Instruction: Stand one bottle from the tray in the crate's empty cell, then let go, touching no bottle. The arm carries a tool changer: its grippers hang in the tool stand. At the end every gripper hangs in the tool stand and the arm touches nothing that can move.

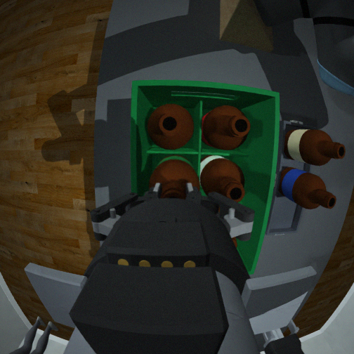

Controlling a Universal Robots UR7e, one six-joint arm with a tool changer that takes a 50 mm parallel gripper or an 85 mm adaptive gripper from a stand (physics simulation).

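Observation:
My gripper (173, 189) is shut on the neck of a brown bottle with a green label (171, 172). The bottle is upright at the left middle cell of the green crate (278, 137); its base and exact depth are hidden. Brown bottles stand in the back-left cell (171, 135), the back-right cell (220, 127) and, with a white label, the cell right of the held bottle (220, 177). Part of another bottle (233, 241) shows beside my gripper. The tray (284, 216) right of the crate bears a cream-labelled bottle (312, 146) and a blue-labelled bottle (303, 189).
A tan block (245, 30) stands behind the crate. Part of the robot arm (332, 45) shows at the top right. The crate's walls and dividers are close around the held bottle, and the white-labelled bottle is close to the right fingertip. The tool stand cannot be made out.

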